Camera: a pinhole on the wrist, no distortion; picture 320 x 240 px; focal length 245.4 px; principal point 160.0 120.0 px. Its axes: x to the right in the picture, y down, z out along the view. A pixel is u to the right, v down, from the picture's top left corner.
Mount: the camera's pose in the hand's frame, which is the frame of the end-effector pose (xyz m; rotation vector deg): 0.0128 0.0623 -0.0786 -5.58 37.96 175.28
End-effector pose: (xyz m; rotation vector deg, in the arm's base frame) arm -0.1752 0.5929 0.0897 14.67 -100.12 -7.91
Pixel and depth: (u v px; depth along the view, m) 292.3 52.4 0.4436
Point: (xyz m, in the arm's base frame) -0.4193 0.9864 -0.1142
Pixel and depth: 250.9 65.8 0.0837
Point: -0.1701 0.7091 0.0970
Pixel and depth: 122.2 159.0 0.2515
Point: -0.3592 0.7016 0.1218
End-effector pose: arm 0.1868 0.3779 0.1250 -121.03 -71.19 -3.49
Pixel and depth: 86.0 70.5 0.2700
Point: 0.3642 0.4526 -0.0791
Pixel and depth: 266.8 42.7 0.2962
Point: 0.2871 0.2756 -0.1748
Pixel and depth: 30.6 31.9 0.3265
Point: 0.4674 0.5120 -0.1137
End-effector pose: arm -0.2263 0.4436 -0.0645 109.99 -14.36 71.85
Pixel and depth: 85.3 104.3 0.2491
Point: -0.1914 0.2405 0.0651
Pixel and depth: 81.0 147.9 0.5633
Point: 0.0377 -0.0082 0.1084
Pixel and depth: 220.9 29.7 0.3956
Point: -0.3309 0.0303 -0.0048
